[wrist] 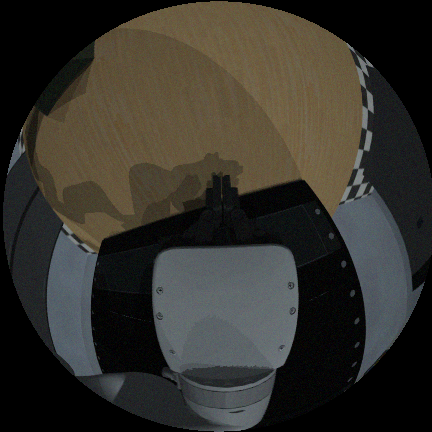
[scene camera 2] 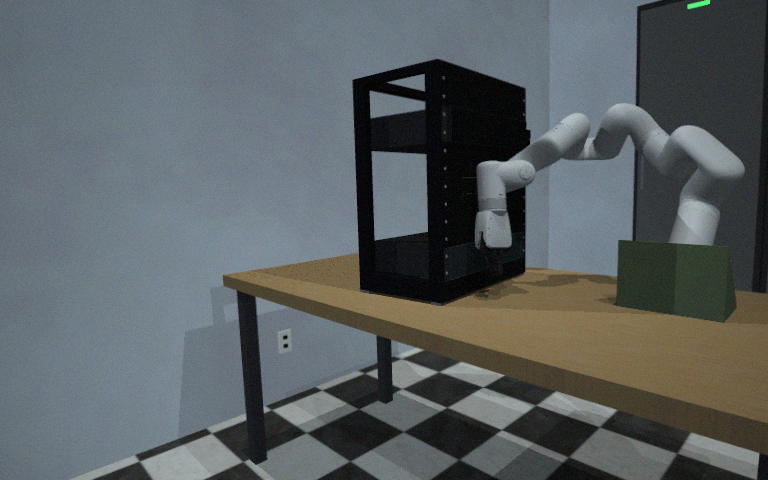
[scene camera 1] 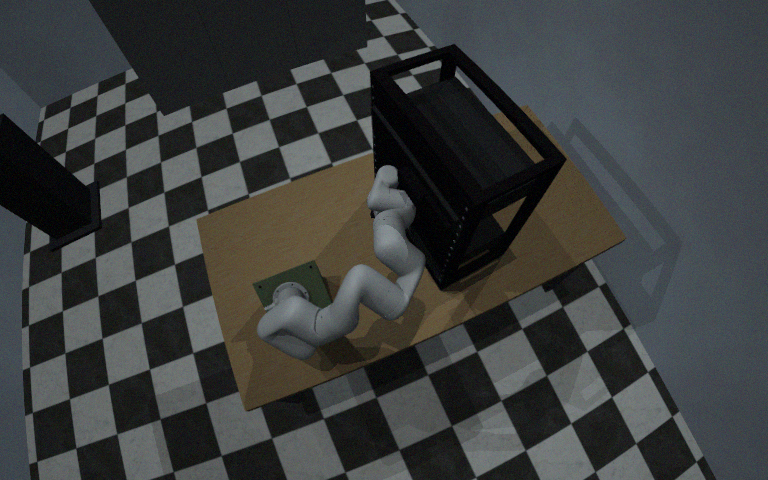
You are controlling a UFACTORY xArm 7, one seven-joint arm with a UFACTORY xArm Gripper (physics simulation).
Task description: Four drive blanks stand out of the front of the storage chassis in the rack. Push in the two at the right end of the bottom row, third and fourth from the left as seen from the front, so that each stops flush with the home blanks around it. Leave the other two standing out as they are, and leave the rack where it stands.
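Seen in the pictures: gripper, fingertip midpoint: (wrist: pixel 220 184) (scene camera 2: pixel 496 275) (scene camera 1: pixel 374 215); arm's base, link origin: (scene camera 2: pixel 682 270).
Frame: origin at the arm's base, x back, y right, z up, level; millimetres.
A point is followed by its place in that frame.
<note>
The black rack (scene camera 1: pixel 509 104) @[x -757, y -60, z 523 mm] (scene camera 2: pixel 436 198) @[x -478, y -332, z 185 mm] (wrist: pixel 280 192) @[x -470, y -272, z -66 mm] stands upright on the table. Low in its front is a unit with a dark grey face (scene camera 2: pixel 464 261) @[x -471, y -223, z 10 mm] (wrist: pixel 290 225) @[x -469, y -260, z 0 mm]. The drive blanks cannot be made out in the dark, so which stand out or sit flush cannot be told. My gripper (scene camera 2: pixel 495 268) @[x -398, y -182, z -26 mm] (wrist: pixel 220 184) @[x -398, y -182, z -26 mm] is shut and empty, pointing down close in front of that low unit. In the wrist view its fingers overlap the rack's lower front edge. Whether they touch anything cannot be told. In scene camera 1 the arm hides the gripper.
The wooden table (scene camera 1: pixel 271 226) @[x -15, y -352, z -92 mm] (scene camera 2: pixel 566 339) @[x -121, y -380, z -92 mm] (wrist: pixel 200 100) @[x -311, y -184, z -92 mm] carries the rack and my green base block (scene camera 1: pixel 308 277) @[x -85, y -31, z 36 mm] (scene camera 2: pixel 645 274) @[x -63, y -69, z -5 mm] (wrist: pixel 65 85). My arm (scene camera 1: pixel 376 288) @[x -235, y 214, z 407 mm] (scene camera 2: pixel 628 124) @[x -178, y 159, z 372 mm] bends between base and rack front. A small dark part (scene camera 2: pixel 527 135) @[x -465, y 121, z 366 mm] juts from the rack's far front side, higher up.
</note>
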